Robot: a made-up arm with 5 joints.
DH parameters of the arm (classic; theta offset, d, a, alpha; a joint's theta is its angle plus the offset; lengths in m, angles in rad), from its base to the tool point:
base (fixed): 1.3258 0 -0.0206 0
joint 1: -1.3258 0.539 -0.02 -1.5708
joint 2: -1.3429 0 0.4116 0
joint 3: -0.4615 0 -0.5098 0
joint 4: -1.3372 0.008 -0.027 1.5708
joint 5: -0.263 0 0.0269 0
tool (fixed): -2.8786 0.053 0 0
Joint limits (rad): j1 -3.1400..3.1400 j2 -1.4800..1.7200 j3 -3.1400..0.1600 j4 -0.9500..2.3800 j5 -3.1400..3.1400
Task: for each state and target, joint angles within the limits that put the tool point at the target. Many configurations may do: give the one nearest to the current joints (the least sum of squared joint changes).
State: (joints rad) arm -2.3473 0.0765 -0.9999 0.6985 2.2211
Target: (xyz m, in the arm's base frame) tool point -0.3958 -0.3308 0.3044
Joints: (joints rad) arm -2.5354 0.5600 -0.7701 0.7083 2.2349
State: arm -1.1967 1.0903 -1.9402 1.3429 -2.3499
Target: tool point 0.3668 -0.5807 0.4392
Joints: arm -0.9759 0.5834 -1.2641 1.5670 -2.3185
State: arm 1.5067 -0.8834 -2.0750 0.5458 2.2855
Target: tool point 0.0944 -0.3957 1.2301
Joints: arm 1.9177 -1.4800 -1.4476 0.9123 2.0524
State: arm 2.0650 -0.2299 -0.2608 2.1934 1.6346
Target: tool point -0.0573 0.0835 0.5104
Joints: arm 1.7405 -0.4195 0.1043 2.2932 1.5858
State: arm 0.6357 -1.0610 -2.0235 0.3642 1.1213
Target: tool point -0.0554 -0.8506 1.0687
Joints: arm 1.5456 -1.3344 -2.5079 0.2305 1.1870
